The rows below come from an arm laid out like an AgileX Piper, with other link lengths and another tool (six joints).
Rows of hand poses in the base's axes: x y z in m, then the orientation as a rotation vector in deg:
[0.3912, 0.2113, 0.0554, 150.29, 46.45, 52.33]
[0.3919, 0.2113, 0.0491, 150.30, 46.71, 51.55]
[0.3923, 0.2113, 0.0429, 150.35, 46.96, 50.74]
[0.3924, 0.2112, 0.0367, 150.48, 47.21, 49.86]
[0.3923, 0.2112, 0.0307, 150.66, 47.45, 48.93]
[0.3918, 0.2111, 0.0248, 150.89, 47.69, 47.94]
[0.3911, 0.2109, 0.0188, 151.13, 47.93, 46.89]
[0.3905, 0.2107, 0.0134, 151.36, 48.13, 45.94]
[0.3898, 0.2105, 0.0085, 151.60, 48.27, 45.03]
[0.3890, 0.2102, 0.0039, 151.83, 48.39, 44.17]
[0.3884, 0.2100, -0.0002, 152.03, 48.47, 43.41]
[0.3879, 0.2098, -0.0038, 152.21, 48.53, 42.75]
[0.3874, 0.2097, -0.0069, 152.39, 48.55, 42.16]
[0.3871, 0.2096, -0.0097, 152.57, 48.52, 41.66]
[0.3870, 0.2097, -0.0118, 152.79, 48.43, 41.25]
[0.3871, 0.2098, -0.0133, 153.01, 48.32, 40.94]
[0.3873, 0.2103, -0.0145, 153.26, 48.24, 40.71]
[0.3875, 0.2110, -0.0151, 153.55, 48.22, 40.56]
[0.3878, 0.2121, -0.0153, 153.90, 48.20, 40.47]
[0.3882, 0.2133, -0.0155, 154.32, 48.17, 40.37]
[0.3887, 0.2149, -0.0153, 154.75, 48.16, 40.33]
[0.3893, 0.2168, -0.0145, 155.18, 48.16, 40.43]
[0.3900, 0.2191, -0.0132, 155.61, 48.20, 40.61]
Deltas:
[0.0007, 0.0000, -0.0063, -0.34, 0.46, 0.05]
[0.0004, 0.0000, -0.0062, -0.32, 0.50, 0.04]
[0.0001, -0.0001, -0.0062, -0.28, 0.57, 0.03]
[-0.0001, 0.0000, -0.0060, -0.25, 0.62, 0.02]
[-0.0005, -0.0001, -0.0059, -0.23, 0.68, 0.01]
[-0.0007, -0.0002, -0.0060, -0.24, 0.72, 0.01]
[-0.0006, -0.0002, -0.0054, -0.20, 0.65, 0.00]
[-0.0007, -0.0002, -0.0049, -0.18, 0.63, -0.04]
[-0.0008, -0.0003, -0.0046, -0.16, 0.59, -0.04]
[-0.0006, -0.0002, -0.0041, -0.14, 0.52, -0.05]
[-0.0005, -0.0002, -0.0036, -0.12, 0.45, -0.05]
[-0.0005, -0.0001, -0.0031, -0.09, 0.41, -0.07]
[-0.0003, -0.0001, -0.0028, -0.05, 0.35, -0.09]
[-0.0001, 0.0001, -0.0021, 0.01, 0.31, -0.12]
[0.0001, 0.0001, -0.0015, 0.06, 0.25, -0.12]
[0.0002, 0.0005, -0.0012, 0.12, 0.22, -0.09]
[0.0002, 0.0007, -0.0006, 0.19, 0.20, -0.03]
[0.0003, 0.0011, -0.0002, 0.27, 0.19, -0.02]
[0.0004, 0.0012, -0.0002, 0.32, 0.22, -0.03]
[0.0005, 0.0016, 0.0002, 0.36, 0.20, -0.01]
[0.0006, 0.0019, 0.0008, 0.41, 0.12, 0.02]
[0.0007, 0.0023, 0.0013, 0.45, 0.08, 0.06]

